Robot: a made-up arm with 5 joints.
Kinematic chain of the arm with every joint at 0, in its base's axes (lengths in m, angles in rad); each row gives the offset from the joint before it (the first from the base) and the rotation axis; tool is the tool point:
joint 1: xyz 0 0 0.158 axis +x
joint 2: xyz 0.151 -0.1 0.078 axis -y
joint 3: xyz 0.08 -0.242 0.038 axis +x
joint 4: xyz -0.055 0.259 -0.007 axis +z
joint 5: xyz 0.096 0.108 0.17 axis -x
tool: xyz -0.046 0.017 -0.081
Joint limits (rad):
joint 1: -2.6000..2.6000
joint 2: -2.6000..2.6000
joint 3: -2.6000..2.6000
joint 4: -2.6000..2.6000
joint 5: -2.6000..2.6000
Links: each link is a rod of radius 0.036 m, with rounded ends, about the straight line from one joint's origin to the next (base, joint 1, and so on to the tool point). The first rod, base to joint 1, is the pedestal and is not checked.
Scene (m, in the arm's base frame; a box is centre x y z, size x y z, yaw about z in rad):
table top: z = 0
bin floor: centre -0 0.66 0.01 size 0.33 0.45 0.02 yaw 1.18
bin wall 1: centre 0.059 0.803 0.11 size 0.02 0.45 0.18 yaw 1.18
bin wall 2: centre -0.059 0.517 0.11 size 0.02 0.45 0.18 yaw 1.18
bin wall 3: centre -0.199 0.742 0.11 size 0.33 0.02 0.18 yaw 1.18
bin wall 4: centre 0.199 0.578 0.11 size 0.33 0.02 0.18 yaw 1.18
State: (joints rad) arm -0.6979 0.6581 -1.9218 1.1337 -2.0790
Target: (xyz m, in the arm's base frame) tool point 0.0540 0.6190 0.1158
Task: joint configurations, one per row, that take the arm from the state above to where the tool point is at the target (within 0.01 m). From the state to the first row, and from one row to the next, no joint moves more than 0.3 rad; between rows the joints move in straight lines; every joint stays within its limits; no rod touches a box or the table.
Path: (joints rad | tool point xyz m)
1: -0.8836 0.3656 -1.9896 1.1896 -2.0329 | 0.1802 -0.4395 0.1810
2: -1.0693 0.0730 -2.0574 1.2455 -1.9867 | 0.0541 -0.4290 0.2931
3: -1.2550 -0.2195 -2.1253 1.3014 -1.9406 | -0.0597 -0.3536 0.4124
4: -1.4407 -0.5120 -2.1931 1.3573 -1.8945 | -0.1484 -0.2170 0.5100
5: -1.6264 -0.8046 -2.2609 1.4133 -1.8483 | -0.2026 -0.0370 0.5617
6: -1.8121 -1.0971 -2.3287 1.4692 -1.8022 | -0.2172 0.1593 0.5545
7: -1.9978 -1.3896 -2.3965 1.5251 -1.7561 | -0.1923 0.3426 0.4891
8: -2.1835 -1.6822 -2.4644 1.5810 -1.7099 | -0.1325 0.4881 0.3792
9: -2.3691 -1.9747 -2.5322 1.6369 -1.6638 | -0.0466 0.5808 0.2467
10: -2.5548 -2.2672 -2.6000 1.6928 -1.6177 | 0.0540 0.6190 0.1158

